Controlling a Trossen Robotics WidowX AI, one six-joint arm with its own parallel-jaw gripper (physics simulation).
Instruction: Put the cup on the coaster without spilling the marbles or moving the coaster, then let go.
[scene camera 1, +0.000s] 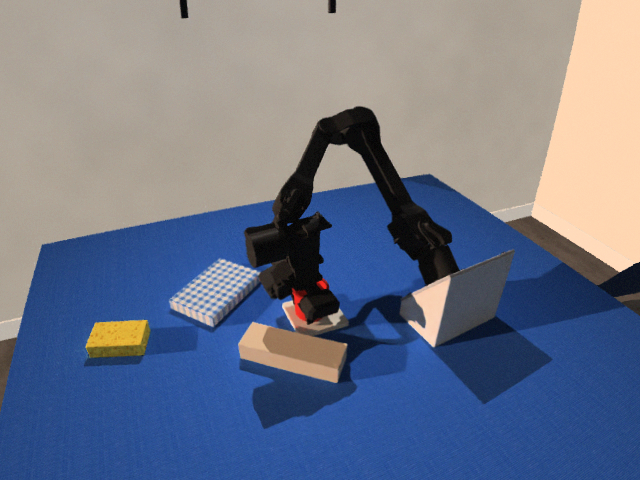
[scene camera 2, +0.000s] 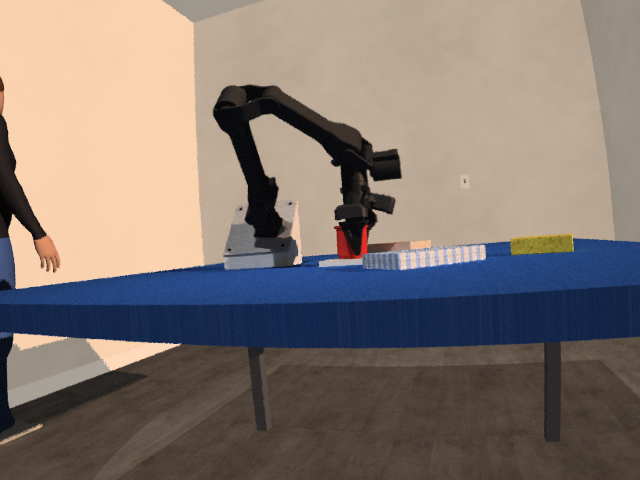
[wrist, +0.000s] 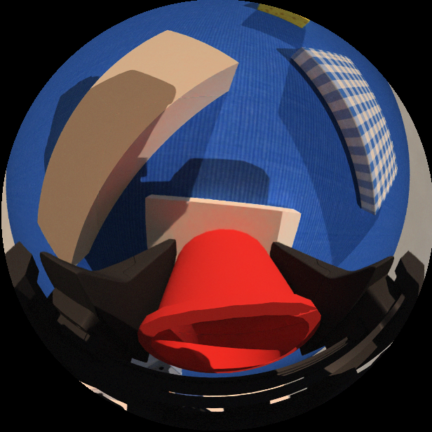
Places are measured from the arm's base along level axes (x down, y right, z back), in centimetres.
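Pixels of known places: gripper, fingertip midpoint: (scene camera 1: 302, 313) (scene camera 2: 360, 255); arm's base, origin of the base link: (scene camera 1: 444, 279) (scene camera 2: 268, 227).
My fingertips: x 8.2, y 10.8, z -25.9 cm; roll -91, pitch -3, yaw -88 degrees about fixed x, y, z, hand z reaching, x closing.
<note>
Ahead of a thing's pixels: the offset from my fingertips to its middle.
The red cup {dx -3.0, dy +0.0, dz +1.8 cm} (scene camera 1: 299, 308) (scene camera 2: 343, 242) (wrist: 225, 275) is upright over the pale square coaster {dx +1.1, dy -0.1, dz +2.6 cm} (scene camera 1: 338, 323) (scene camera 2: 336, 262) (wrist: 210, 212). Its base is at or very close to the coaster's top; whether it touches is too fine to tell. My gripper (scene camera 1: 310, 303) (scene camera 2: 355, 241) (wrist: 224, 247) is shut on the cup, with one finger on each side of it in the wrist view. The gripper hides part of the cup in both scene views. The marbles do not show in the cup's visible opening. The cup and fingers cover part of the coaster.
A tan block {dx -0.2, dy -9.2, dz -5.7 cm} (scene camera 1: 292, 351) (scene camera 2: 398, 245) (wrist: 120, 110) lies close beside the coaster. A blue-and-white checked block {dx +0.4, dy +15.0, dz -14.4 cm} (scene camera 1: 214, 289) (scene camera 2: 423, 257) (wrist: 367, 125) lies on the coaster's other side. A yellow sponge {dx +0.2, dy +6.8, dz -36.4 cm} (scene camera 1: 117, 338) (scene camera 2: 541, 244) (wrist: 283, 15) lies farther off. The arm's white slanted base (scene camera 1: 467, 304) (scene camera 2: 262, 253) stands nearby.
</note>
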